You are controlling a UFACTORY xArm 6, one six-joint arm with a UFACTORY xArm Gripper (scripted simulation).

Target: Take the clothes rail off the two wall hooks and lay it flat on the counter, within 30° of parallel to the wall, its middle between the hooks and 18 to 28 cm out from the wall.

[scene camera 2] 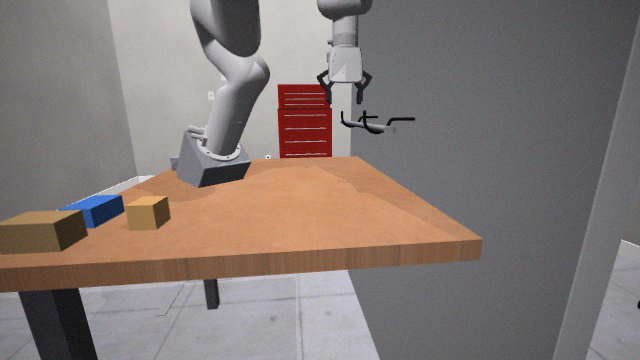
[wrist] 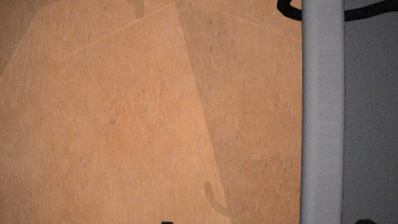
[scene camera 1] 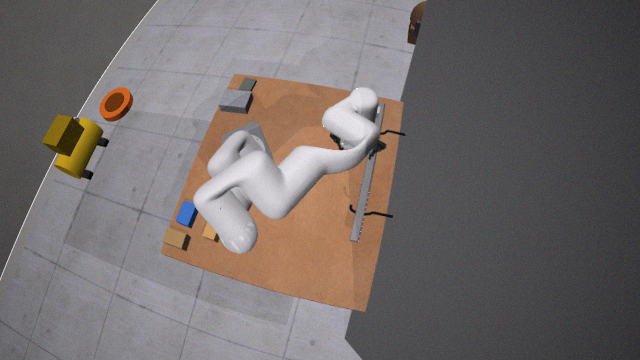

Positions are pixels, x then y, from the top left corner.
Scene:
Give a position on a wall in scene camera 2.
519,134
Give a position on a wall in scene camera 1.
511,228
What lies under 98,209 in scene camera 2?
A blue block.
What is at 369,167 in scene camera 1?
A grey clothes rail.

